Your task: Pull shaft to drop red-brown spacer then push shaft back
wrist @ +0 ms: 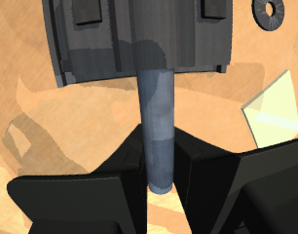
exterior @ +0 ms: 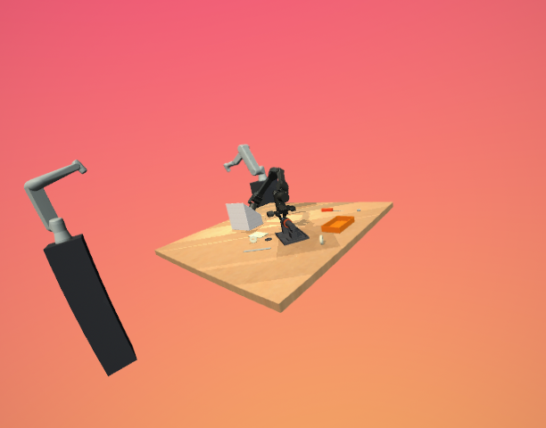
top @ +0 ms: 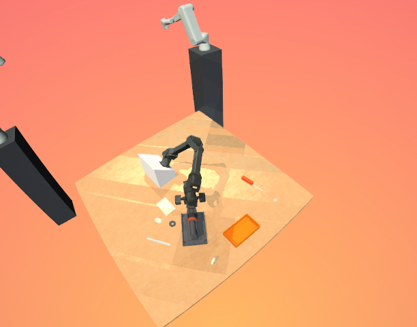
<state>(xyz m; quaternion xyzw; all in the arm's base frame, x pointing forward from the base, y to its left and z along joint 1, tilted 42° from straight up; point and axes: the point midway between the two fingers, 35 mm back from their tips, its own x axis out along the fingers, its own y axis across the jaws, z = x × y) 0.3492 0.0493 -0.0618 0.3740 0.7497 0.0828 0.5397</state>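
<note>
My gripper tip is 6 cm short of the blue-grey shaft, 3 cm to the left of it and 3 cm below it. The rest, counted from my gripper tip: red-brown spacer 11 cm ahead, 6 cm to the right, 3 cm above; then grey support 13 cm ahead, 7 cm to the right; then pale card 14 cm to the right, 12 cm behind, 4 cm below.
</note>
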